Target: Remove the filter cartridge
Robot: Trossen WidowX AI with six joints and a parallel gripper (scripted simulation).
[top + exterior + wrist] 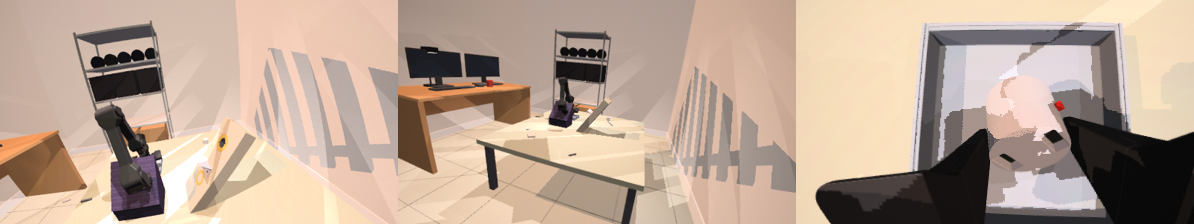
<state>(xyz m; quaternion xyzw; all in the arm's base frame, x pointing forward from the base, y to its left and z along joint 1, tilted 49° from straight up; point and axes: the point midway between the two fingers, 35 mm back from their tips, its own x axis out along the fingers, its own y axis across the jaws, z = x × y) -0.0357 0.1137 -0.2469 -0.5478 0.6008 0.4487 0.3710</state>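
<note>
The round filter cartridge lies right at my gripper tip.
</note>
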